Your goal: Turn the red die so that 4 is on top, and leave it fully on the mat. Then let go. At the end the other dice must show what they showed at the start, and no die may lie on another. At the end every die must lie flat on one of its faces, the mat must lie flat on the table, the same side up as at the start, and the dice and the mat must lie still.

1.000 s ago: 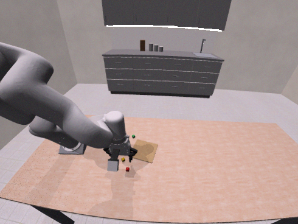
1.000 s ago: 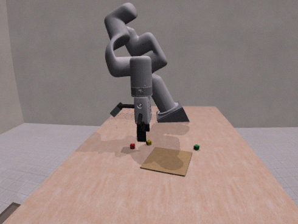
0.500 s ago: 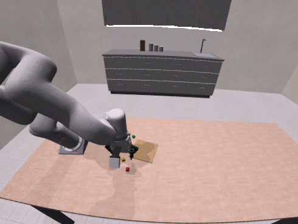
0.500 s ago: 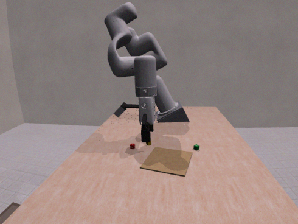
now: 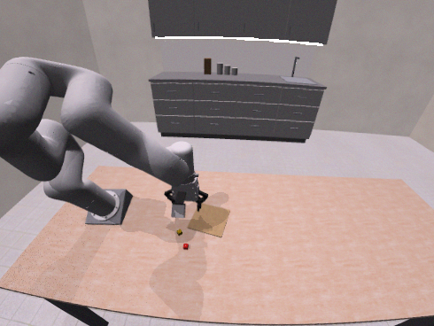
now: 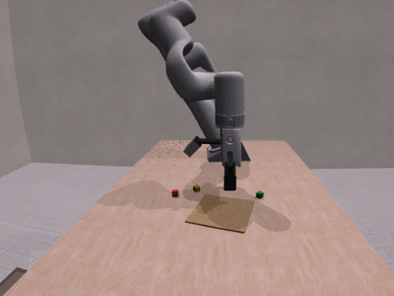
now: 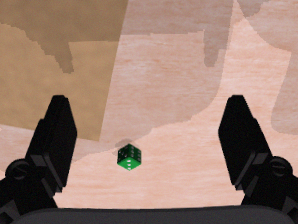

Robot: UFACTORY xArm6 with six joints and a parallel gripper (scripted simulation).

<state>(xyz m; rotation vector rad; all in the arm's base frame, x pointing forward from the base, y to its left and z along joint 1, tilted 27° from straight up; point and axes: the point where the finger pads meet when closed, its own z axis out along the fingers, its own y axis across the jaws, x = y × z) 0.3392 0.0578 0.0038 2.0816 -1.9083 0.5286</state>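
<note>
My gripper is now 90 mm to the right of the green die, 40 mm above it and 10 mm short of it. The rest, counted from my hand: red die (150 mm to the right, 40 mm below, 30 mm ahead); yellow die (100 mm to the right, 40 mm below, 10 mm behind); mat (90 mm ahead, 50 mm below, 10 mm to the right).
</note>
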